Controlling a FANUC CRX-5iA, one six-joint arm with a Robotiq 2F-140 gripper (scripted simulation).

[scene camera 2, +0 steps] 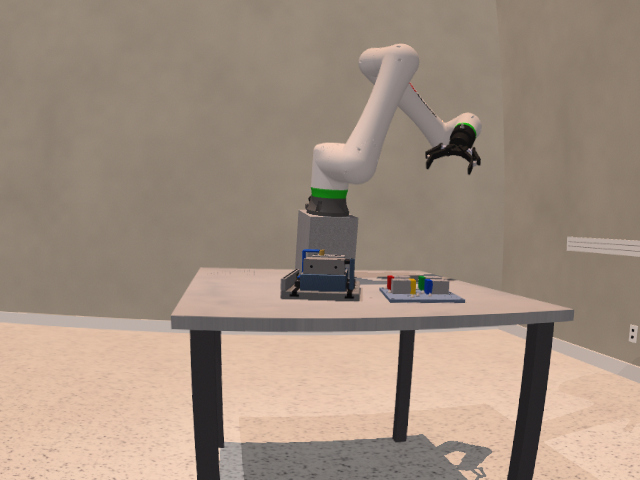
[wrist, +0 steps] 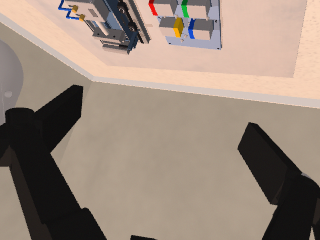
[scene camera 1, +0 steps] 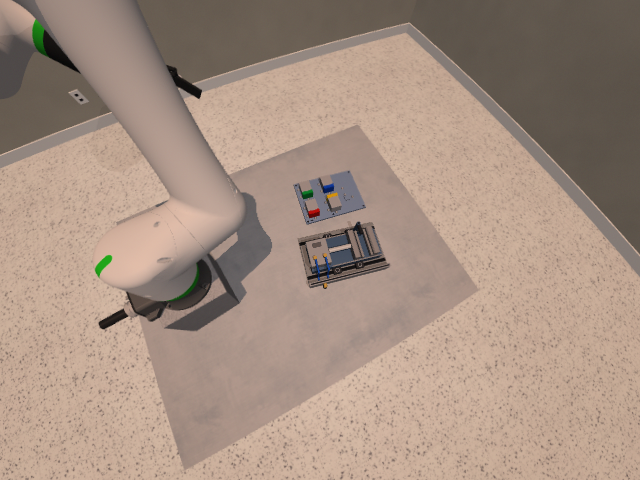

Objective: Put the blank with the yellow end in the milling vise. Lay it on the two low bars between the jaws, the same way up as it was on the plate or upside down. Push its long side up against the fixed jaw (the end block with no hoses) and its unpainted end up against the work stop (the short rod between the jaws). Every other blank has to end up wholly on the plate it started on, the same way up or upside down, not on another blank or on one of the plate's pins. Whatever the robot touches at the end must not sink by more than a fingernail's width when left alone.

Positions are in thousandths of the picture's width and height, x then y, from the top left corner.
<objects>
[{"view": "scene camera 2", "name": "my gripper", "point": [699,351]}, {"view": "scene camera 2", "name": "plate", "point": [623,622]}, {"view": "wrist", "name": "my gripper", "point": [517,498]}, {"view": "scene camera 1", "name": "plate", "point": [538,374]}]
</objects>
